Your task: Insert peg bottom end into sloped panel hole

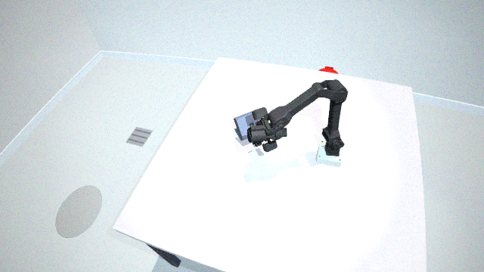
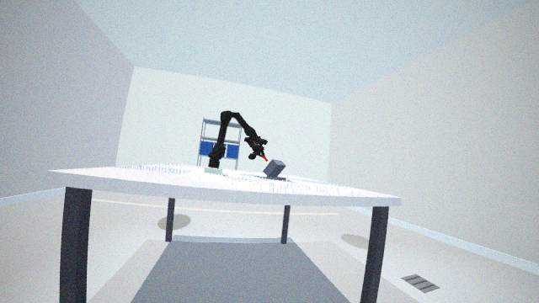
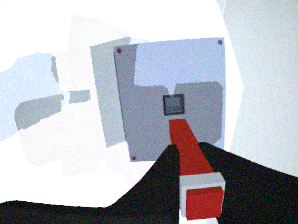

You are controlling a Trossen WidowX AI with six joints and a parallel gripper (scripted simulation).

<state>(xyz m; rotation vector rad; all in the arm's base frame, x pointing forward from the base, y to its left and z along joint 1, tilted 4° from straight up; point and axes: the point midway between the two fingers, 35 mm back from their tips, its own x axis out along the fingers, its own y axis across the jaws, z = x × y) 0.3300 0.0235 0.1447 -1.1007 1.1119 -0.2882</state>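
My gripper tip is 80 mm to the left of the sloped grey-blue panel, 70 mm above it and 60 mm short of it. From my gripper tip the other things lie so: red peg: 10 mm to the left, 10 mm behind, 10 mm above.
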